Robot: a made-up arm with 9 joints.
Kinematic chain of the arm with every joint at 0, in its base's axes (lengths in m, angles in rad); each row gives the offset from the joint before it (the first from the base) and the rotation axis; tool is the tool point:
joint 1: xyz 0 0 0.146 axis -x
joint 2: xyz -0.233 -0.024 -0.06 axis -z
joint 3: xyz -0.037 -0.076 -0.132 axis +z
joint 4: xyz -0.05 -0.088 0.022 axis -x
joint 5: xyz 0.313 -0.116 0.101 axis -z
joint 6: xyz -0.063 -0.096 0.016 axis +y
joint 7: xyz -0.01 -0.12 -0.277 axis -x
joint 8: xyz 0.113 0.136 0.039 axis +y
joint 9: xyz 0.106 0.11 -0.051 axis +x
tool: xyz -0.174 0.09 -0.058
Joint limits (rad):
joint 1: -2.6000..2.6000
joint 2: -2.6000..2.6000
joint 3: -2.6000..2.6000
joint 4: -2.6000..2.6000
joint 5: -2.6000..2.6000
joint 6: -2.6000..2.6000
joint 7: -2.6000..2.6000
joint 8: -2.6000..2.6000
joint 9: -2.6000..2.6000
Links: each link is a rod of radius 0.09 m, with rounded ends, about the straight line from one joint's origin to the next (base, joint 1, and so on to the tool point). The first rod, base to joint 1, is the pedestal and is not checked.
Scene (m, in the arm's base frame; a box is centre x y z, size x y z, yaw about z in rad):
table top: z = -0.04
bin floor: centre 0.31 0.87 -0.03 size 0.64 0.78 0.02 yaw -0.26
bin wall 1: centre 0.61 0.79 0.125 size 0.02 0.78 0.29 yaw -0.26
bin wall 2: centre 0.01 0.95 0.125 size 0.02 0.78 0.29 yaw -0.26
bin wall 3: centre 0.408 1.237 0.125 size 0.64 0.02 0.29 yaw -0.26
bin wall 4: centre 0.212 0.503 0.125 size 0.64 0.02 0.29 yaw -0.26
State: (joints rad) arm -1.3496 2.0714 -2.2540 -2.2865 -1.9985 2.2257 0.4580 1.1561 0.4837
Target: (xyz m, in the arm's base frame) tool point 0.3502 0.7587 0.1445
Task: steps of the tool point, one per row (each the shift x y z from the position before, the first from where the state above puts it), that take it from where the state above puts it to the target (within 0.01 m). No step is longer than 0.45 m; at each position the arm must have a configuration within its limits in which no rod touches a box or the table.
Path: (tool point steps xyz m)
1: 0.3368 0.0705 0.1636
2: 0.4041 -0.1237 0.0412
3: 0.0000 0.0000 -0.3473

